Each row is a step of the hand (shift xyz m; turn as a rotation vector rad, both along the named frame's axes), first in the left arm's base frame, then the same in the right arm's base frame.
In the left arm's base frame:
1: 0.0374 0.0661 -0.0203 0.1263 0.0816 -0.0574
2: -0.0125 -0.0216 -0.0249 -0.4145 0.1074 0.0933
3: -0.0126 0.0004 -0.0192 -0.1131 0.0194 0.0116
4: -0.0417 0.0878 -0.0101 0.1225 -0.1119 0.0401
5: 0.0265 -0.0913 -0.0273 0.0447 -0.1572 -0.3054
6: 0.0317 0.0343 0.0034 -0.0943 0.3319 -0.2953
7: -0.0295 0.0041 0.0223 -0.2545 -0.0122 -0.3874
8: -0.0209 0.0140 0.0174 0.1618 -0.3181 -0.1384
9: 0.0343 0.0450 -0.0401 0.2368 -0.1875 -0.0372
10: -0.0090 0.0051 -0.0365 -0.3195 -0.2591 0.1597
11: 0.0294 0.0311 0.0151 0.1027 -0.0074 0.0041
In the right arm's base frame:
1: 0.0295 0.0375 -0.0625 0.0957 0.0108 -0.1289
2: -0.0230 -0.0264 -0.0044 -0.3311 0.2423 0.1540
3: -0.0194 -0.0050 -0.0113 -0.0967 0.0514 0.0362
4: -0.0368 0.0814 -0.0397 0.1211 -0.1096 0.0494
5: 0.0072 -0.0972 0.0169 -0.0956 -0.2832 -0.1750
6: 0.0323 0.0225 -0.0254 -0.1882 0.1754 -0.3742
7: -0.0173 0.0213 0.0252 -0.3926 -0.1178 -0.2168
8: -0.0109 0.0253 0.0134 0.0703 -0.3763 0.0019
9: 0.0172 0.0114 -0.0662 0.1882 -0.2389 -0.0101
10: -0.0230 -0.0097 -0.0286 -0.2393 -0.0658 0.3649
11: 0.0348 0.0256 -0.0138 0.0945 -0.0314 -0.0266

